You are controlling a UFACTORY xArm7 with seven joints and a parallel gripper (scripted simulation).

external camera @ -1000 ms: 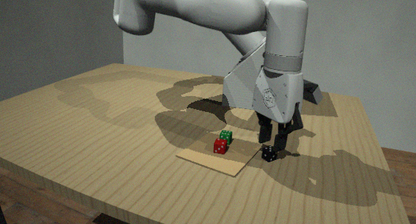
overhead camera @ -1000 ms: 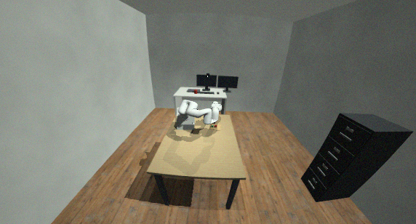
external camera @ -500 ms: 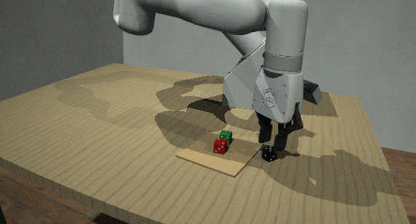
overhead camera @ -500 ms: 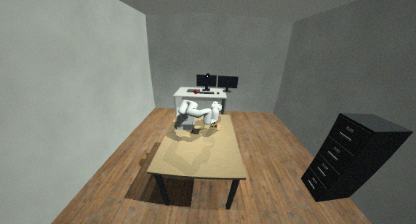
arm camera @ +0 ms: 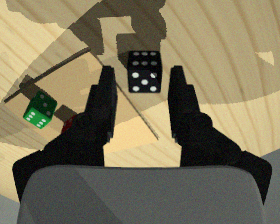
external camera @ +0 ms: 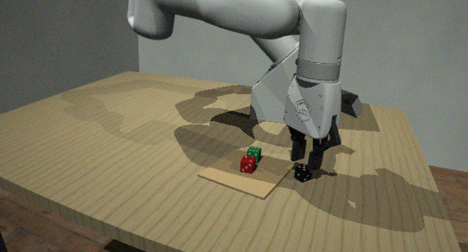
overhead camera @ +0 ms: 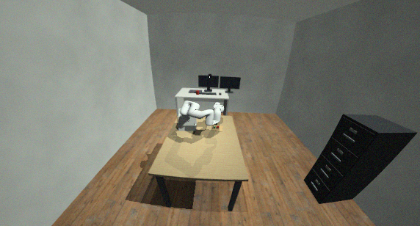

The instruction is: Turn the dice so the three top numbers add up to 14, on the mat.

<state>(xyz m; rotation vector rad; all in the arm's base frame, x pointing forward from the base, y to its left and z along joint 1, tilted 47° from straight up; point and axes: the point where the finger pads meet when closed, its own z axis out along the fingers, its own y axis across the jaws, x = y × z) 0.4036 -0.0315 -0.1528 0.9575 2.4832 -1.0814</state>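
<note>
The black die lies 4 cm below my hand. The rest, counted from my hand: red die 1 cm ahead, 11 cm to the right, 3 cm below; then green die 4 cm behind, 11 cm to the right, 3 cm below; then tan mat 1 cm ahead, 11 cm to the right, 5 cm below.
</note>
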